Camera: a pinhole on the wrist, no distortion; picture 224 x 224 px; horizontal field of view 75.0 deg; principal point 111.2 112.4 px. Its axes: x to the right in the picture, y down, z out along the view. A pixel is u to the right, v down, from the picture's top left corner.
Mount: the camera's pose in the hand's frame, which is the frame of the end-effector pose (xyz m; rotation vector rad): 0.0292 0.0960 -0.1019 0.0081 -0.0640 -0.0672
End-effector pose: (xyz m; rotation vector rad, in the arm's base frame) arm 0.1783 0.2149 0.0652 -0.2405 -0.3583 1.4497
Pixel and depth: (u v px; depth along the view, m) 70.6 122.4 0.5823
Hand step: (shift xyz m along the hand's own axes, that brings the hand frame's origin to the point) -0.1668 0.1433 0.4693
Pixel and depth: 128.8 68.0 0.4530
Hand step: 0.0453 -0.0479 0.3522
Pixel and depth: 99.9 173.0 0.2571
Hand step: 0.0000 0.2023 0.1545
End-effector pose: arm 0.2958 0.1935 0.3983 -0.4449 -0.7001 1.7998
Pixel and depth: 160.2 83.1 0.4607
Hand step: 0.1474 -0.0094 0.3667
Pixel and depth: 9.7 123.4 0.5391
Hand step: -0.3760 0.1586 0.4126
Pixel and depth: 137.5 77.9 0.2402
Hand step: 0.0531 0.0350 0.1400
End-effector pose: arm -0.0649 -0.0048 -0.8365 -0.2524 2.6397 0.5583
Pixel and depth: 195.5 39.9 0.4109
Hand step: 0.2255 -0.1261 0.3212
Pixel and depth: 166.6 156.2 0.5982
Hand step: 0.2289 0.2562 0.5113
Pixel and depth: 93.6 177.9 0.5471
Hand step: -0.0552 0.3421 0.4424
